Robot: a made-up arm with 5 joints. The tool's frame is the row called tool. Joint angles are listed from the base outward. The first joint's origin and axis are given. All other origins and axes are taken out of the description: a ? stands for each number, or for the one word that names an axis. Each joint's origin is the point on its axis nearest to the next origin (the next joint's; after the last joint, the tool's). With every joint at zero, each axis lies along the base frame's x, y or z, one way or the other. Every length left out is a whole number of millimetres.
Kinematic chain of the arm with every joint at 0, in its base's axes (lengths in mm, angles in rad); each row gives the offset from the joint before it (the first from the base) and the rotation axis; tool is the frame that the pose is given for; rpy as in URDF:
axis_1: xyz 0 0 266 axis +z
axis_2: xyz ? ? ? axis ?
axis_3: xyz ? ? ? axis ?
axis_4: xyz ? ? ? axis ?
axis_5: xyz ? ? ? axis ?
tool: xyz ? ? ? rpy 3.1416 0 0
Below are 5 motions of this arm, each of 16 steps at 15 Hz.
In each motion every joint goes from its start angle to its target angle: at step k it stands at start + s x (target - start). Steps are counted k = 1, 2, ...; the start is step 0. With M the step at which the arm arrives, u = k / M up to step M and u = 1 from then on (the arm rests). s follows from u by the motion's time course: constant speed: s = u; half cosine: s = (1 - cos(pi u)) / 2; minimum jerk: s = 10 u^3 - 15 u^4 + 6 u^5.
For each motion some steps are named. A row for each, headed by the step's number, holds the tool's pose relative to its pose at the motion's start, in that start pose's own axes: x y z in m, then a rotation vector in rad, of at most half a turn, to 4 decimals.
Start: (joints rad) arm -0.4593 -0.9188 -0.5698 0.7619 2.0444
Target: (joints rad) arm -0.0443 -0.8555 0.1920 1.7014 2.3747
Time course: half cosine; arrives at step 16
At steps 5, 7, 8, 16:
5: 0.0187 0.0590 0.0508 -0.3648 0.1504 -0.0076
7: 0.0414 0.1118 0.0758 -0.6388 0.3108 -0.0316
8: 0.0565 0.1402 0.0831 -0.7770 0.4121 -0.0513
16: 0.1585 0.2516 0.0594 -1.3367 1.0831 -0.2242

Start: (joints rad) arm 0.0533 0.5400 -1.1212 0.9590 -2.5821
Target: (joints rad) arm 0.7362 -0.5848 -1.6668 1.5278 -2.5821
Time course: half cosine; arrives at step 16
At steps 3, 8, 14, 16:
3: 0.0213 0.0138 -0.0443 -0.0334 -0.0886 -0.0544
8: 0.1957 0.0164 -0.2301 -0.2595 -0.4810 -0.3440
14: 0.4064 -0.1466 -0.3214 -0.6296 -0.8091 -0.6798
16: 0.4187 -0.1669 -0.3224 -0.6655 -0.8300 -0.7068

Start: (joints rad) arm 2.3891 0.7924 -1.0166 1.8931 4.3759
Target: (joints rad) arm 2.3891 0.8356 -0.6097 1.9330 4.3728
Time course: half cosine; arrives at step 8
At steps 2, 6, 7, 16:
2: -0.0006 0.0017 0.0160 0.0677 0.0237 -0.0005
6: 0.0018 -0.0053 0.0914 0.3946 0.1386 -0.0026
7: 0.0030 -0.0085 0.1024 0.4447 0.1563 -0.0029
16: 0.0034 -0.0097 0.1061 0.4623 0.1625 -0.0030

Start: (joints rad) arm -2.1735 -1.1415 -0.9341 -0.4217 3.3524
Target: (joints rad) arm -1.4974 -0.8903 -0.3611 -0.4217 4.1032
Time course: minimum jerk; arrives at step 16
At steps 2, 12, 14, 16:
2: 0.0037 -0.0018 0.0016 -0.0036 0.0143 0.0207
12: 0.2108 0.0059 -0.0005 -0.0796 0.9181 0.9541
14: 0.2269 0.0133 -0.0109 -0.0709 1.0202 1.0160
16: 0.2297 0.0147 -0.0130 -0.0690 1.0392 1.0265

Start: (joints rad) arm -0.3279 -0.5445 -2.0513 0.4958 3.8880
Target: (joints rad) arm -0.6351 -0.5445 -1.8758 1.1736 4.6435
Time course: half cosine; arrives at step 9
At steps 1, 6, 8, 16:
1: 0.0023 -0.0022 0.0025 0.0235 0.0132 0.0182
6: 0.0527 -0.0753 0.0398 0.6713 0.1331 0.4960
8: 0.0657 -0.1017 0.0408 0.8881 0.0918 0.6493
16: 0.0674 -0.1054 0.0405 0.9180 0.0832 0.6702

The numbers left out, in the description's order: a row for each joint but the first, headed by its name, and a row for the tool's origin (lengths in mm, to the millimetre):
axis_2: xyz 0 0 0, axis +y
axis_3: xyz 57 0 302, axis +y
axis_4: xyz 48 0 -211, axis +y
axis_5: xyz 71 0 -91, axis -z
tool: xyz 0 0 0

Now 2 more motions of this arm.
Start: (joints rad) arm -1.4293 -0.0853 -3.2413 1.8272 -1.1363
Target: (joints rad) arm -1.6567 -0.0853 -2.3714 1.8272 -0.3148
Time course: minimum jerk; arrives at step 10
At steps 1, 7, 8, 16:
1: -0.0001 0.0001 0.0020 0.0059 -0.0049 0.0072
7: -0.0623 -0.0383 0.1734 0.4025 -0.6505 0.7366
8: -0.0769 -0.0495 0.1897 0.4259 -0.7534 0.8286
16: -0.0853 -0.0563 0.1980 0.4360 -0.8118 0.8786

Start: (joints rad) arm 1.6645 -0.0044 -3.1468 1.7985 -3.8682
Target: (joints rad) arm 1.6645 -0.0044 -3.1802 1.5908 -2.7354
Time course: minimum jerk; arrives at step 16
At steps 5, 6, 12, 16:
5: -0.0025 -0.0022 -0.0043 0.0254 -0.0353 0.2039
6: -0.0037 -0.0033 -0.0067 0.0360 -0.0561 0.3116
12: -0.0112 -0.0099 -0.0231 0.0490 -0.2203 1.0114
16: -0.0123 -0.0109 -0.0260 0.0406 -0.2512 1.1271

